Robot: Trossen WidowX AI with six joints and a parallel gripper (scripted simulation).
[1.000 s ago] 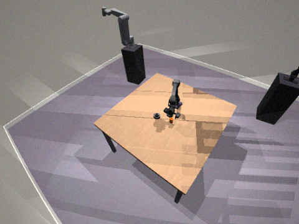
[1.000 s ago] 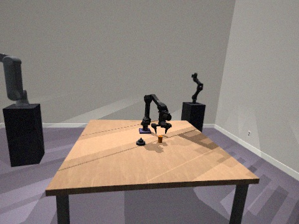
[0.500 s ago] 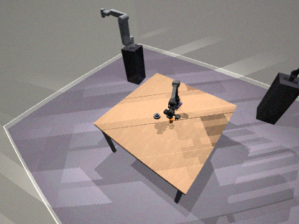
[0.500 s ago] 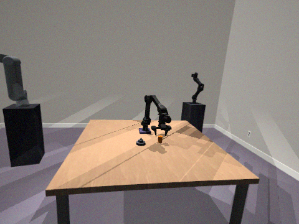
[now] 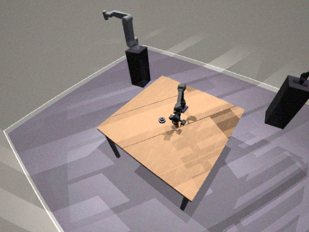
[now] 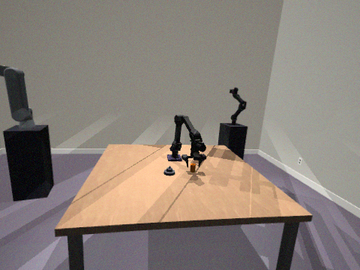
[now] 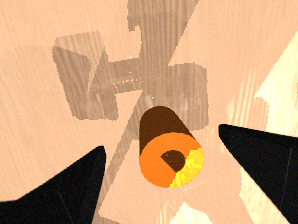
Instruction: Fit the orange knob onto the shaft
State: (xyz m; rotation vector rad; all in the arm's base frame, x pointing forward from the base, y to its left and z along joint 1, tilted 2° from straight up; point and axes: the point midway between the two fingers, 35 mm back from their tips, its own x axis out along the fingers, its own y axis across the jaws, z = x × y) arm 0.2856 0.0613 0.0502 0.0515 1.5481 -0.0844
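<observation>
My gripper tip is 10 mm above the orange knob. From my gripper tip the other things lie so: dark D-shaped shaft 190 mm to the right, 10 mm below.
</observation>
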